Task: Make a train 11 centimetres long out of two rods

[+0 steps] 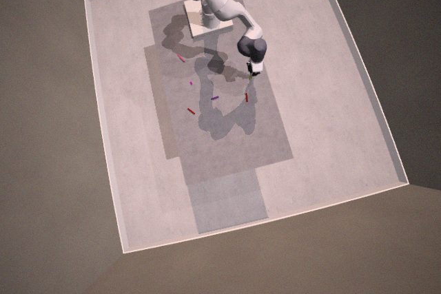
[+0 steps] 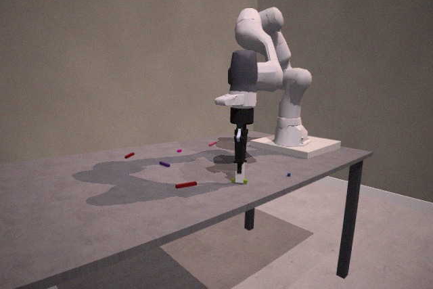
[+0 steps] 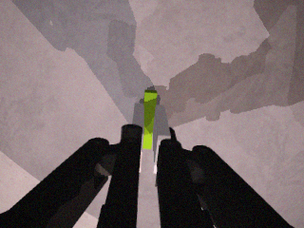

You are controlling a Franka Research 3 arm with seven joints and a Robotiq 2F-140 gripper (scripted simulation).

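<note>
Right now the lime rod is 3 cm below my hand. The rest, counted from my hand: red rod (16 cm ahead, 9 cm to the right, 3 cm below); purple rod (34 cm to the right, 8 cm ahead, 3 cm below); blue rod (19 cm behind, 7 cm to the left, 3 cm below).
</note>
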